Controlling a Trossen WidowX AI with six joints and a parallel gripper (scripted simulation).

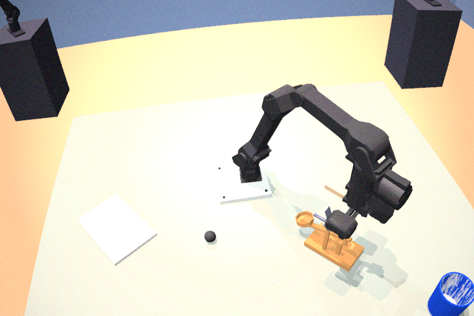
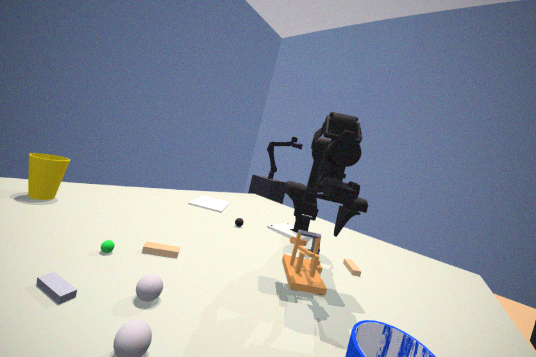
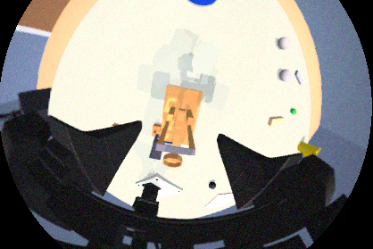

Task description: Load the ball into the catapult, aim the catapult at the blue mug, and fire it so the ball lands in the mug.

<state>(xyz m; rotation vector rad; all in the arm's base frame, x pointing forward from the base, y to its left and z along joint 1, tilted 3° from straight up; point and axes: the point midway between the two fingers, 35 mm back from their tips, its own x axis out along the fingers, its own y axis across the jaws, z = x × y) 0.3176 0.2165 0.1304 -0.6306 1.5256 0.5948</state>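
The dark ball is 340 mm to the right of my gripper tip, 110 mm below it and 90 mm behind it. Also, from my gripper tip: blue mug (210 mm to the left, 210 mm ahead, 100 mm below); green ball (340 mm ahead, 260 mm to the right, 110 mm below); orange wooden catapult (70 mm below, 60 mm behind, 40 mm to the right).
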